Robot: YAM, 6 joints.
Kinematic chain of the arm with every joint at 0, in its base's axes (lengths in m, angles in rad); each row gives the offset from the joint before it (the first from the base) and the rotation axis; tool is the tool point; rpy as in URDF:
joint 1: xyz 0 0 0.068 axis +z
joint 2: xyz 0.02 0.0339 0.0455 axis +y
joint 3: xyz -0.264 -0.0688 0 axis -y
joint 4: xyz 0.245 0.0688 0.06 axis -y
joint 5: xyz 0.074 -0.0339 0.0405 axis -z
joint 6: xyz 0.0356 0 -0.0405 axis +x
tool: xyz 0 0 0 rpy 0 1.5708 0
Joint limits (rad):
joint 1: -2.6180..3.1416
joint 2: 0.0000..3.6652
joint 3: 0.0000..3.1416
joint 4: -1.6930..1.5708
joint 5: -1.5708..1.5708
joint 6: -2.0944..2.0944
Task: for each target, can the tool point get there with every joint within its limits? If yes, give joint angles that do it. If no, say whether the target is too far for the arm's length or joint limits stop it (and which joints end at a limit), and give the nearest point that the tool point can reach.
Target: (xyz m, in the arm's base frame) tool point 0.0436 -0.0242 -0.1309
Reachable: yes | joints -0.3795 3.1196 0.7621 -0.4603 0.1775 0.7039
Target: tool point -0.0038 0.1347 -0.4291
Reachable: no: joint limits stop it (at a limit: joint 2) | nearest point -0.0043 0.1519 -0.3672 | short by 0.064 m
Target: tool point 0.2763 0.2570 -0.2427
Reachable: yes | joints 0.8229 3.3150 1.5851 1.0664 0.8957 1.3770
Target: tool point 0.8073 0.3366 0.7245
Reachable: no: too far | nearest point 0.4884 0.2036 0.4775 | short by 0.425 m
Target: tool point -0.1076 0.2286 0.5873
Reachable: yes | joints -1.2666 0.7427 2.0893 1.2549 1.2928 0.5218
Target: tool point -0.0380 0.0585 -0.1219
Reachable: yes | joints 2.2298 2.9310 0.4041 0.5504 0.1638 -0.9285
